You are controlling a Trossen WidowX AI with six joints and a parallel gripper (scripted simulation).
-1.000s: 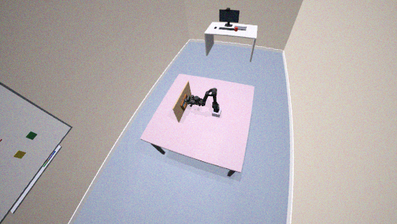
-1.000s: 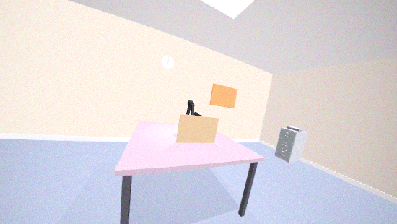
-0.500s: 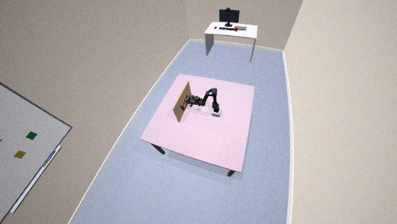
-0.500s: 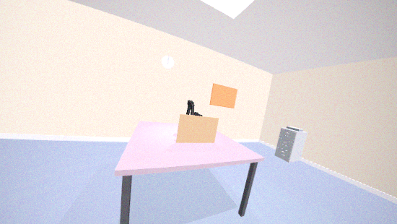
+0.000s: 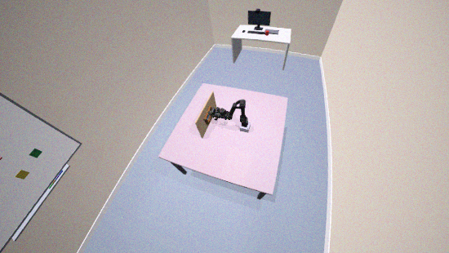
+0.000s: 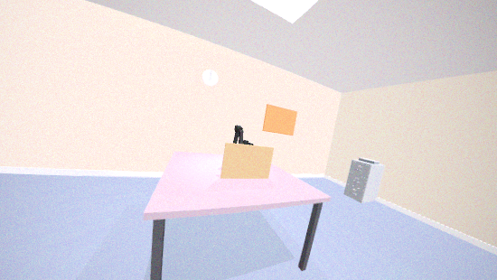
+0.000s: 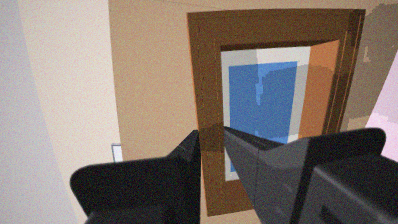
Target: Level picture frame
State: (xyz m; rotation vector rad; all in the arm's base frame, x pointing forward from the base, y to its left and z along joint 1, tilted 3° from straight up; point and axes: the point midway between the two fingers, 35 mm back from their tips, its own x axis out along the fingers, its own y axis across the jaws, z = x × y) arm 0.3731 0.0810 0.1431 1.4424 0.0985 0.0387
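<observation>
My gripper tip is now 5 cm above the picture frame, 1 cm to the left of it and 1 cm short of it. From my gripper tip the other things lie so: tan wall board: 7 cm below, 3 cm ahead, 2 cm to the right.
</observation>
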